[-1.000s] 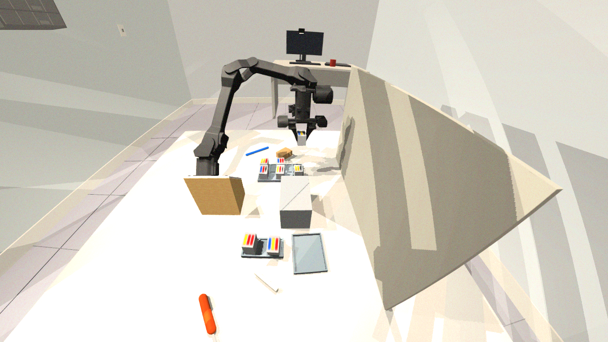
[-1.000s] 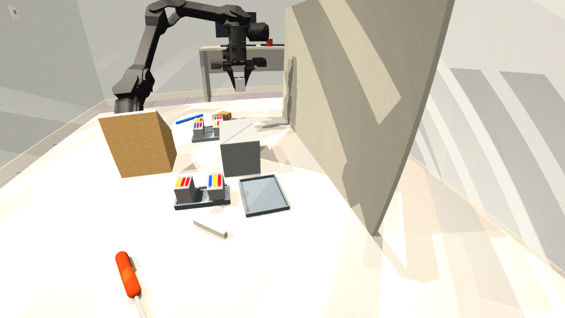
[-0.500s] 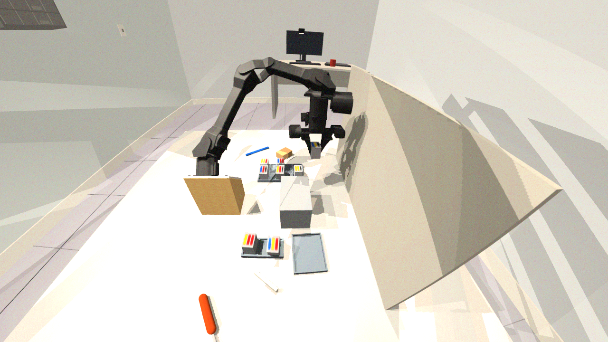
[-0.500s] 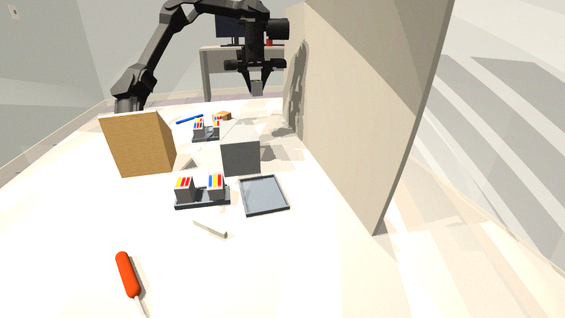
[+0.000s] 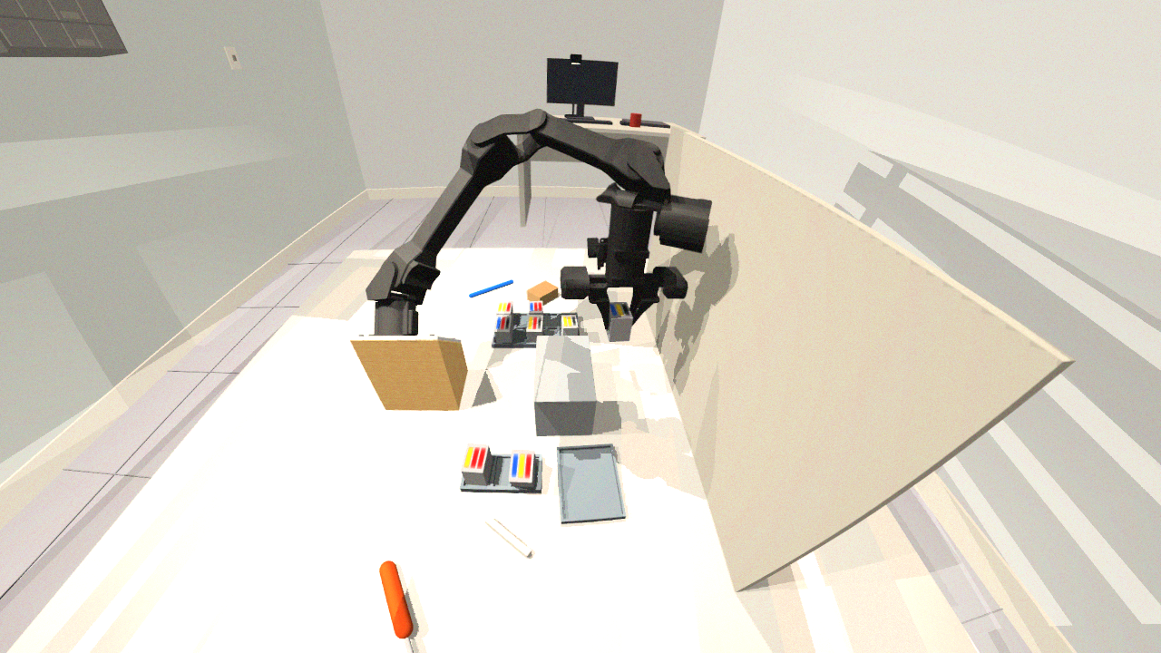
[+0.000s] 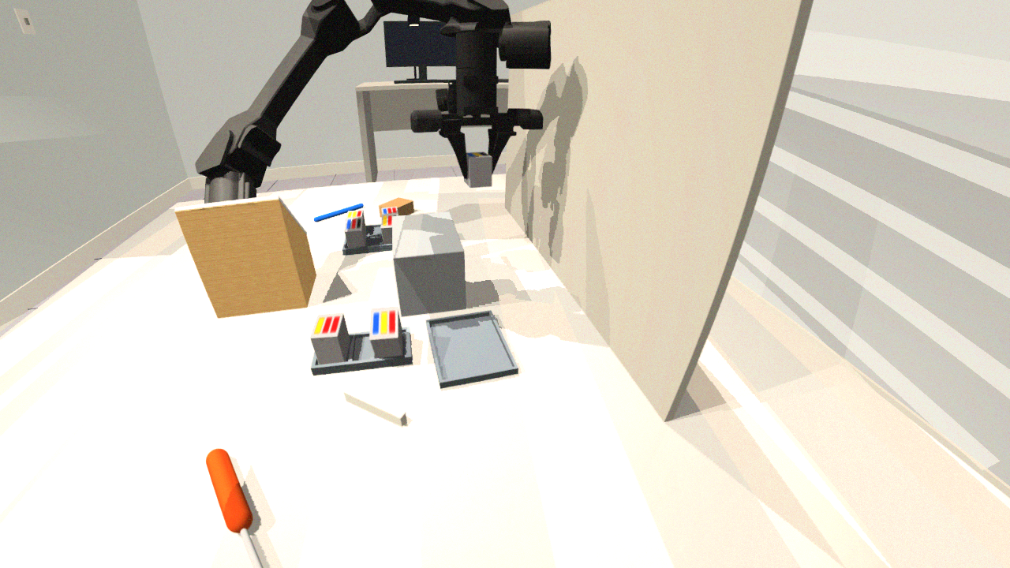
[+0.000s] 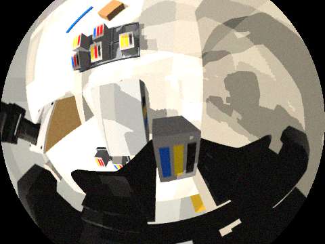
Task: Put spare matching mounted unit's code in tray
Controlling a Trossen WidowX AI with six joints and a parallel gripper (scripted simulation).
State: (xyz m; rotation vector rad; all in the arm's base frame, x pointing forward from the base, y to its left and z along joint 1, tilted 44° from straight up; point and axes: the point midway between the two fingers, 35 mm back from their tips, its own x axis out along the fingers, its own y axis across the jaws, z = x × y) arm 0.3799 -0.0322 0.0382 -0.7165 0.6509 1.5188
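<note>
My gripper tip is 180 mm to the left of the grey tray, 180 mm above it and 40 mm past it. Also, from my gripper tip: tall beige panel: 150 mm ahead, 40 mm above; then grey spare block: 20 mm above; then grey mounted unit: 130 mm below, 90 mm behind.
</note>
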